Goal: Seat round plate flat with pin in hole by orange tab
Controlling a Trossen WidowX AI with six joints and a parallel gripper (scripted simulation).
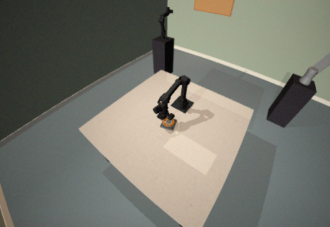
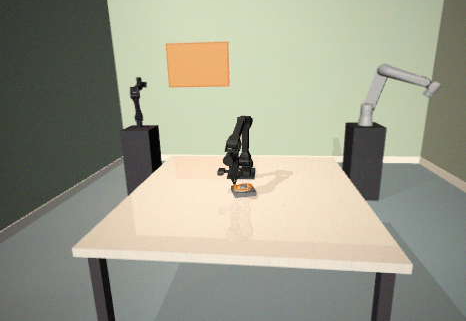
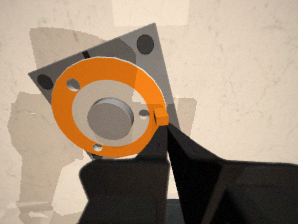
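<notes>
Now: the base 1 cm ahead of my gripper tip, 5 cm to the left of it and 1 cm below it.
</notes>
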